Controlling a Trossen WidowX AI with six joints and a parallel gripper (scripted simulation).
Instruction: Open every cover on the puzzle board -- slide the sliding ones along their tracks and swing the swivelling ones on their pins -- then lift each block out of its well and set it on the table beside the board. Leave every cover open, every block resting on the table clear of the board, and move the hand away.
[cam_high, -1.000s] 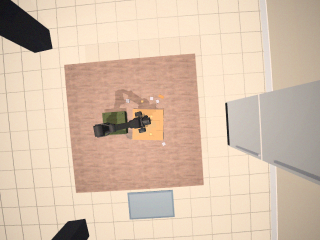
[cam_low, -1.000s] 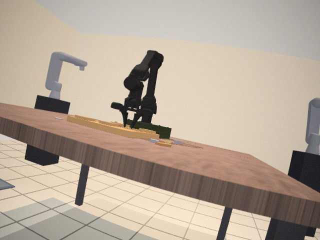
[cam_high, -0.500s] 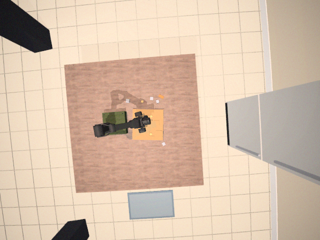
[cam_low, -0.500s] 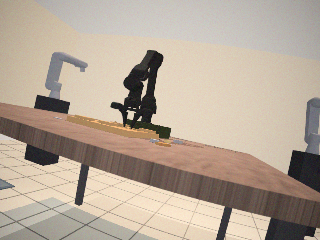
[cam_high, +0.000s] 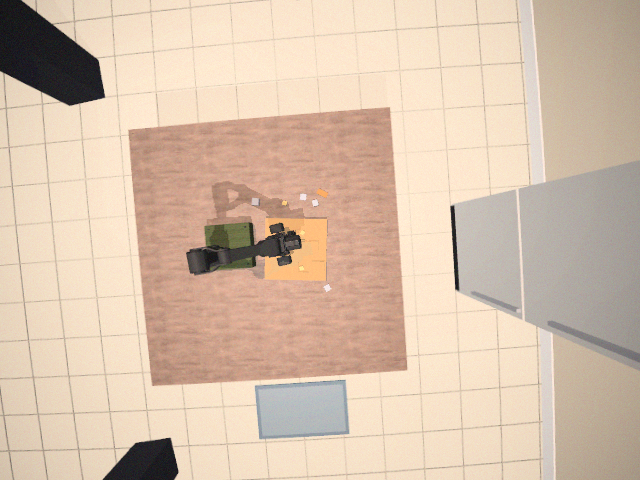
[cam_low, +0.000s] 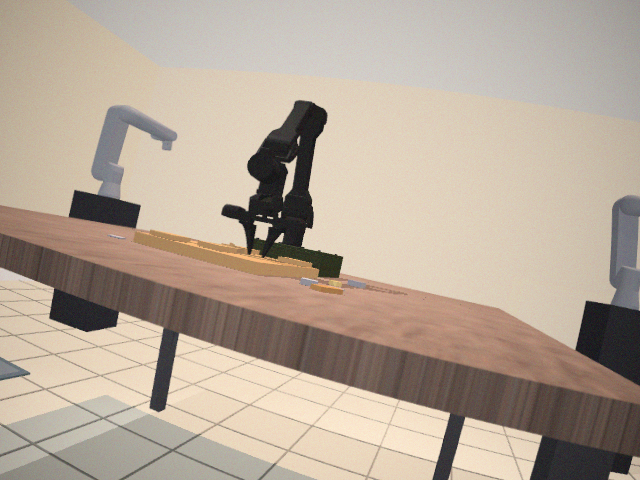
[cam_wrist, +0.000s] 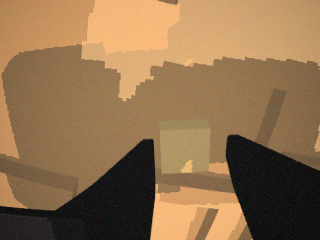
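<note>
The puzzle board lies 5 cm ahead of my gripper tip and 3 cm to the right of it.
</note>
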